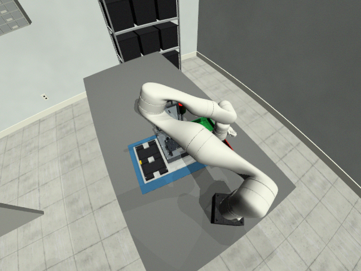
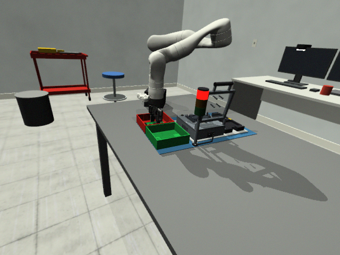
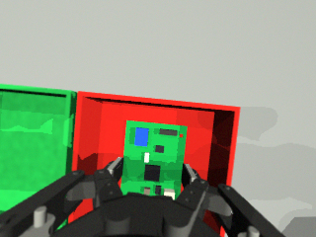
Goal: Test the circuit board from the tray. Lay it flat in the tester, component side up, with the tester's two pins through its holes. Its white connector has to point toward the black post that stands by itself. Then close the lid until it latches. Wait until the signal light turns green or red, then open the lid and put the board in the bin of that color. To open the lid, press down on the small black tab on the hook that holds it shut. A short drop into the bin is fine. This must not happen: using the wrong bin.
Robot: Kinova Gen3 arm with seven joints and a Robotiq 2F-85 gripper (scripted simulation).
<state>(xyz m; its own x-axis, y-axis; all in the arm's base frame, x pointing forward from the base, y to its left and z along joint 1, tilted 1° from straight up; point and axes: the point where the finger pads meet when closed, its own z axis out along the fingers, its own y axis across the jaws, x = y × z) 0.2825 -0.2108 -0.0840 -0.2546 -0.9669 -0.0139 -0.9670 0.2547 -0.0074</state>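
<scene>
Now: the red bin right at my hand. The rest, counted from my hand: green circuit board (10 mm below); tester bed (160 mm ahead, 170 mm to the left, 50 mm above); green bin (150 mm ahead, 40 mm to the right).
</scene>
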